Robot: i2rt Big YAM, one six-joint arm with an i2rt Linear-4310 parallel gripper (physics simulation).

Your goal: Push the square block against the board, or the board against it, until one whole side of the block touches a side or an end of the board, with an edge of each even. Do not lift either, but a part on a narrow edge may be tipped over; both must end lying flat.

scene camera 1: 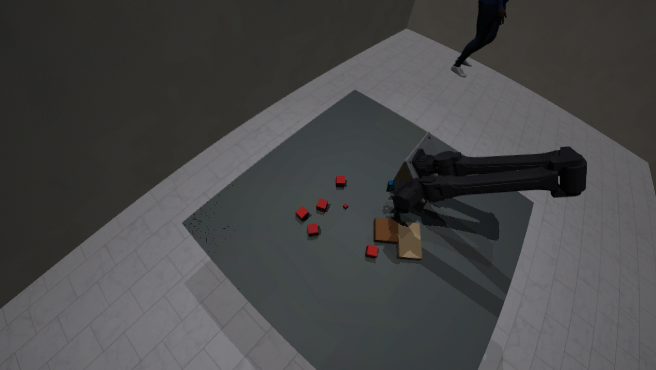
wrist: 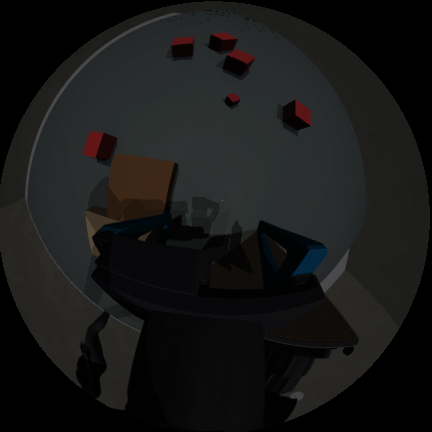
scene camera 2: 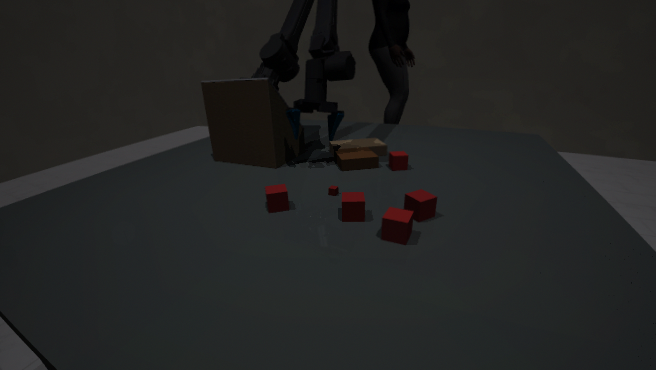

Note:
My gripper (scene camera 2: 313, 140) is open and holds nothing. Also in view: a square brown block (scene camera 2: 349, 159). A tan board (scene camera 1: 409, 246) rests on the table.
The square brown block also shows in the wrist view (wrist: 138, 186). The tan board also shows in the wrist view (wrist: 96, 216). My gripper shows as well in the wrist view (wrist: 214, 221).

